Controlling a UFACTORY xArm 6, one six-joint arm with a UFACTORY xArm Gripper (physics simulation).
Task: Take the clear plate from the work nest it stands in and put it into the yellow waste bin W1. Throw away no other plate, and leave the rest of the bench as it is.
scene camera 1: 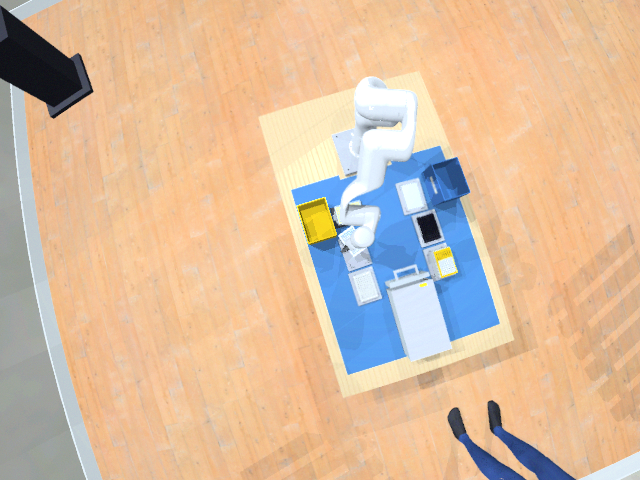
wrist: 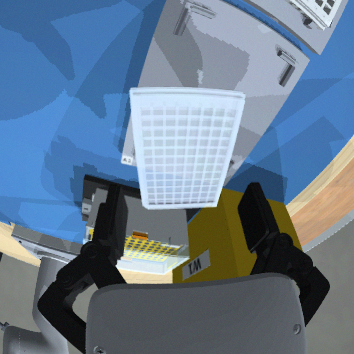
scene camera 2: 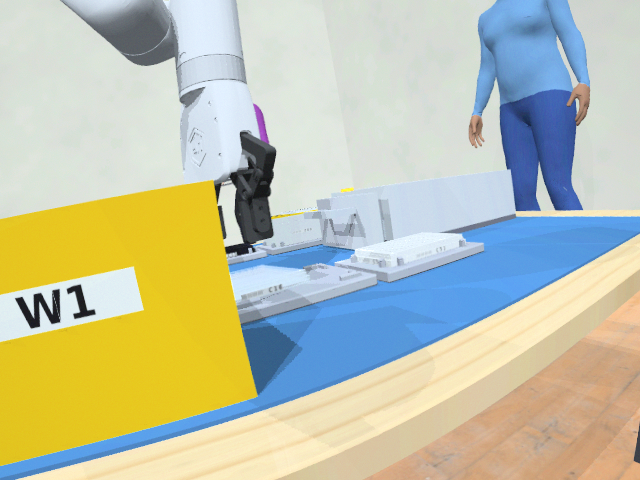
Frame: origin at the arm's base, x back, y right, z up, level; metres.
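Seen in the pictures: gripper, fingertip midpoint: [wrist: 185,195] [scene camera 2: 235,240]; arm's base, origin of the base link: [wrist: 57,259].
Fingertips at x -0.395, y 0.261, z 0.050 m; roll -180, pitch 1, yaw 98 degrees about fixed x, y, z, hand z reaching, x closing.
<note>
Offsets run from my fingertips to a thing's top centre. "*": to the spot under its first point.
The clear plate @(dz -0.035, dx +0.006, dy +0.004 m) [scene camera 1: 347,236] [scene camera 2: 271,276] [wrist: 187,145] is at the near end of its grey work nest @(* dz -0.058, dx -0.096, dy +0.017 m) [scene camera 1: 360,261] [scene camera 2: 323,295] [wrist: 225,40]. In the wrist view it looks turned askew to the nest. The arm hides part of it in scene camera 1, and the bin hides part in scene camera 2. My gripper [scene camera 2: 238,235] [wrist: 185,195] is open and empty, low over the plate's end, one finger to each side in the wrist view. The yellow waste bin W1 @(dz +0.050, dx +0.163, dy +0.112 m) [scene camera 1: 316,222] [scene camera 2: 180,237] [wrist: 215,225] stands beside this nest.
A white plate @(dz -0.044, dx -0.211, dy +0.054 m) [scene camera 1: 366,285] [scene camera 2: 413,249] sits in the adjoining nest. A yellow-welled plate [wrist: 152,248] is on a device near W1. Across the mat are a pale plate @(dz -0.050, dx +0.063, dy -0.361 m) [scene camera 1: 413,195], a black plate @(dz -0.044, dx -0.112, dy -0.355 m) [scene camera 1: 429,227], a yellow-and-white box @(dz +0.007, dx -0.283, dy -0.323 m) [scene camera 1: 446,262] and a blue bin @(dz +0.050, dx +0.044, dy -0.518 m) [scene camera 1: 450,180]. A large white machine @(dz +0.036, dx -0.450, dy -0.090 m) [scene camera 1: 421,320] stands beyond.
</note>
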